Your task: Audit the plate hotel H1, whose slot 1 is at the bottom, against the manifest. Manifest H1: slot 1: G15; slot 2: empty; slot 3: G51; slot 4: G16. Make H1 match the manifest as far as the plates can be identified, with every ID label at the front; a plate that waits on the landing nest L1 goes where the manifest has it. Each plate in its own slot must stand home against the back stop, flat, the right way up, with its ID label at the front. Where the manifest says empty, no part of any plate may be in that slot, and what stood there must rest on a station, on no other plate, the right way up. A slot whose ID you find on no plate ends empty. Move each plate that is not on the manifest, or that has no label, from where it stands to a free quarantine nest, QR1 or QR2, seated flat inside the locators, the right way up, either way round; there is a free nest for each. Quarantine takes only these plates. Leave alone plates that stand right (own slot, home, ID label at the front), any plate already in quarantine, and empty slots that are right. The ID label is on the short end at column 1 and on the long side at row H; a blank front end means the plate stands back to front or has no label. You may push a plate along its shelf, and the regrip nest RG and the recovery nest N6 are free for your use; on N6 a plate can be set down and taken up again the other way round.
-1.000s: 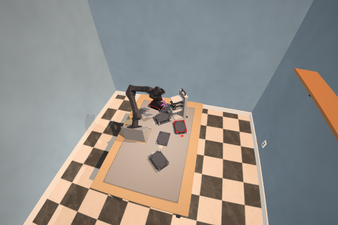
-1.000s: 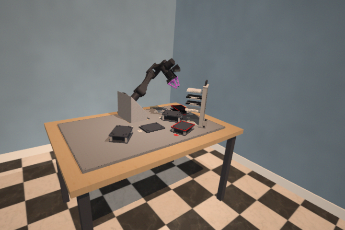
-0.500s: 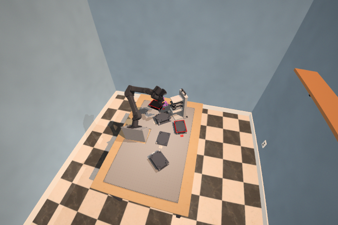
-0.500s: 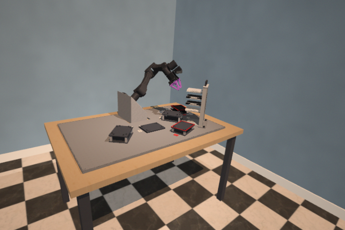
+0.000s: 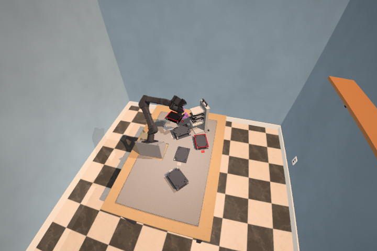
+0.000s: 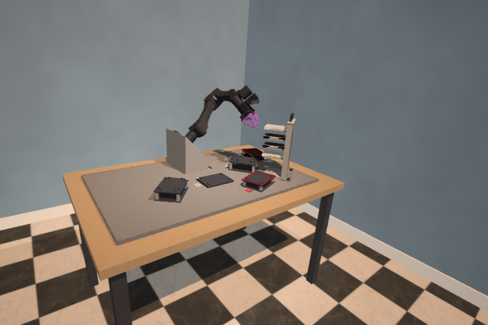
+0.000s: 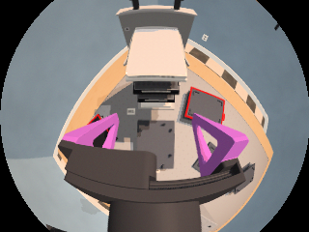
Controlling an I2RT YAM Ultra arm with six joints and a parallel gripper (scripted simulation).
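My hand is 160 mm above the white plate, 90 mm short of it and 80 mm to the right of it.
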